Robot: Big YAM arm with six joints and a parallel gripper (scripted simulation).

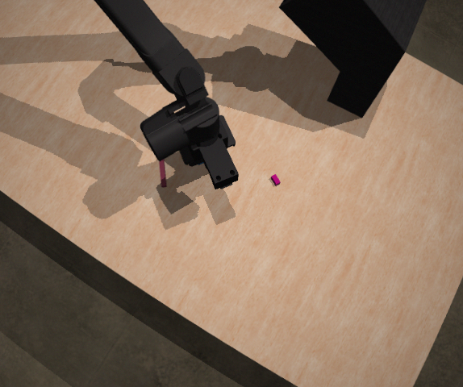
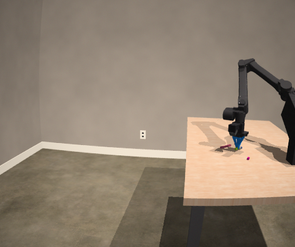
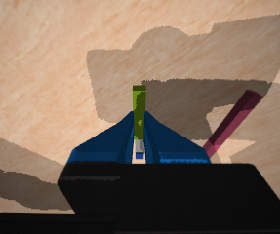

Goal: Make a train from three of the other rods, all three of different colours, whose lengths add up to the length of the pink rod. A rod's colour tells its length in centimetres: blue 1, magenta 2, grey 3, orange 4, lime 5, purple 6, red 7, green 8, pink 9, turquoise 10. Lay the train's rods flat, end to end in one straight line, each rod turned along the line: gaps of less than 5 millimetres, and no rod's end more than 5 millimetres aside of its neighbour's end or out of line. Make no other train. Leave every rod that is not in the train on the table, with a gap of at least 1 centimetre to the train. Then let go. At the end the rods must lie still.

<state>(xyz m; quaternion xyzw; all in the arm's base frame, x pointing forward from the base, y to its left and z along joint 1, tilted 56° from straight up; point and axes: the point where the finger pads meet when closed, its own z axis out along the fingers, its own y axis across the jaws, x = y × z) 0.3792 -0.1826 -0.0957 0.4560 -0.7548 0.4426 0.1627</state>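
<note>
The lime rod lies 10 mm below my hand. The rest, counted from my hand: grey rod (20 mm behind, 30 mm to the right, 20 mm below); then pink rod (60 mm ahead, 70 mm to the right, 20 mm below); then blue rod (30 mm behind, 50 mm to the right, 20 mm below).
</note>
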